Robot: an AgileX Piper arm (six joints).
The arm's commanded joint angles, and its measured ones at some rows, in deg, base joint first. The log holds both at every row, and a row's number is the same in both.
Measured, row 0:
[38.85, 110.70, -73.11, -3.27, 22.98, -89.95]
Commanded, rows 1 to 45:
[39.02, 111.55, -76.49, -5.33, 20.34, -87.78]
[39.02, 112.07, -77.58, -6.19, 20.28, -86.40]
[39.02, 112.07, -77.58, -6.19, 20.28, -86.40]
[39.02, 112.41, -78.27, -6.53, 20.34, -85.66]
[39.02, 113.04, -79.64, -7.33, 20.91, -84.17]
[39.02, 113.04, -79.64, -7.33, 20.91, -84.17]
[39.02, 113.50, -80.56, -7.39, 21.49, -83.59]
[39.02, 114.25, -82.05, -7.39, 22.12, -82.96]
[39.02, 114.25, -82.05, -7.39, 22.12, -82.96]
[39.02, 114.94, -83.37, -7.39, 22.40, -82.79]
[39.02, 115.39, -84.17, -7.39, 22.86, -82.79]
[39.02, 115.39, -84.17, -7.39, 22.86, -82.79]
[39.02, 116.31, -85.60, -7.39, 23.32, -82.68]
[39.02, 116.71, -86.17, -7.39, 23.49, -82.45]
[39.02, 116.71, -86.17, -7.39, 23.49, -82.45]
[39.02, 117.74, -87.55, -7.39, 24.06, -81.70]
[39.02, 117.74, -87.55, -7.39, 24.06, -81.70]
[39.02, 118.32, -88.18, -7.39, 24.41, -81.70]
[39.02, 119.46, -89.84, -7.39, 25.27, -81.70]
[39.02, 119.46, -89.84, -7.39, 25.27, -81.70]
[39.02, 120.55, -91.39, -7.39, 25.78, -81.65]
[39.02, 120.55, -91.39, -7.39, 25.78, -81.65]
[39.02, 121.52, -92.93, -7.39, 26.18, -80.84]
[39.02, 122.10, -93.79, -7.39, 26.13, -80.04]
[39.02, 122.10, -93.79, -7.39, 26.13, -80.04]
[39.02, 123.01, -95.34, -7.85, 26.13, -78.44]
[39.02, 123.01, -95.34, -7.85, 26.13, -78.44]
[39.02, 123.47, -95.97, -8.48, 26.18, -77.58]
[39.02, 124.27, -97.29, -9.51, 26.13, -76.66]
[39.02, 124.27, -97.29, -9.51, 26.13, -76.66]
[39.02, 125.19, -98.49, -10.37, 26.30, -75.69]
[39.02, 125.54, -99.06, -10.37, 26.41, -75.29]
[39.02, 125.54, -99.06, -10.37, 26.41, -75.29]
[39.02, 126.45, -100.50, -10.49, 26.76, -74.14]
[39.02, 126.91, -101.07, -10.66, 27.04, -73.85]
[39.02, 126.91, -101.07, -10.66, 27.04, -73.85]
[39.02, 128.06, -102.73, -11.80, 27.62, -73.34]
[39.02, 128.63, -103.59, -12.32, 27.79, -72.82]
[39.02, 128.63, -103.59, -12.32, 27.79, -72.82]
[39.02, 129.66, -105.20, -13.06, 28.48, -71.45]
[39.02, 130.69, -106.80, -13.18, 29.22, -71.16]
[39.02, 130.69, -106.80, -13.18, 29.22, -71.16]
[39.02, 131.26, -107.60, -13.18, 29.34, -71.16]
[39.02, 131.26, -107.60, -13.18, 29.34, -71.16]
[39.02, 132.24, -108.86, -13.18, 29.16, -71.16]
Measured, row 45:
[38.85, 131.95, -106.34, -12.43, 32.14, -71.91]
